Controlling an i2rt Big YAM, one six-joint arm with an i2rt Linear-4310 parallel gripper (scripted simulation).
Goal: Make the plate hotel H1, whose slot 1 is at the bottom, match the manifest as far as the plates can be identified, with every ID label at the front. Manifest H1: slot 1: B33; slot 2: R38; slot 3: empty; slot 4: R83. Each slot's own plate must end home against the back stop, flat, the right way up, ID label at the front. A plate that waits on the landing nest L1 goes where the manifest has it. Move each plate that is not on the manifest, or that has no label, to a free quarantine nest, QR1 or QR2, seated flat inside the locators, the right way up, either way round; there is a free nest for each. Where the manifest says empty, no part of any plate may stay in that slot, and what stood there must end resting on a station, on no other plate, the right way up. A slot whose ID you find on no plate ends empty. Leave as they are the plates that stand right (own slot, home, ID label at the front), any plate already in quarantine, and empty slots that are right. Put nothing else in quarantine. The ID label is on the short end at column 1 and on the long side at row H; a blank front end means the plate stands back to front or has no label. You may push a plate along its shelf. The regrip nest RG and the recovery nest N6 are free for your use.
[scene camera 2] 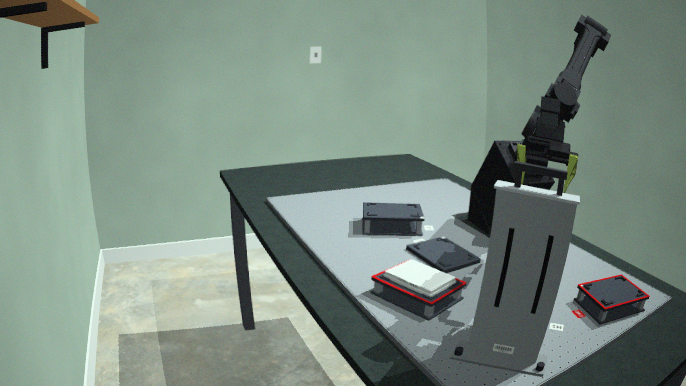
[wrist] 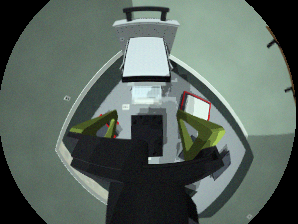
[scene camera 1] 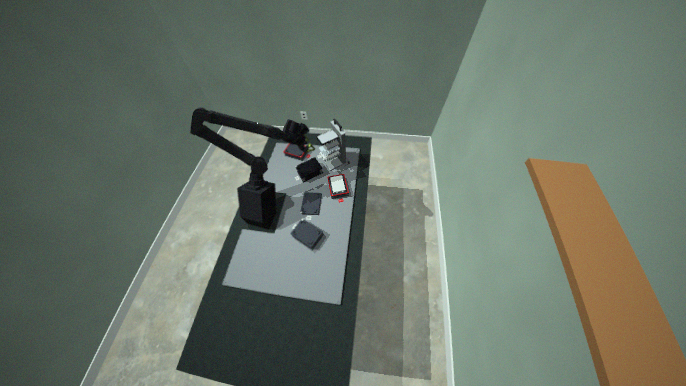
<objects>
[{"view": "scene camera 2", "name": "my gripper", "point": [542, 190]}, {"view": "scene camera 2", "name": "grey back panel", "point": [512, 324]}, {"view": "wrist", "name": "my gripper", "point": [147, 113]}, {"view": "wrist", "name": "grey back panel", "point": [168, 32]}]
</objects>
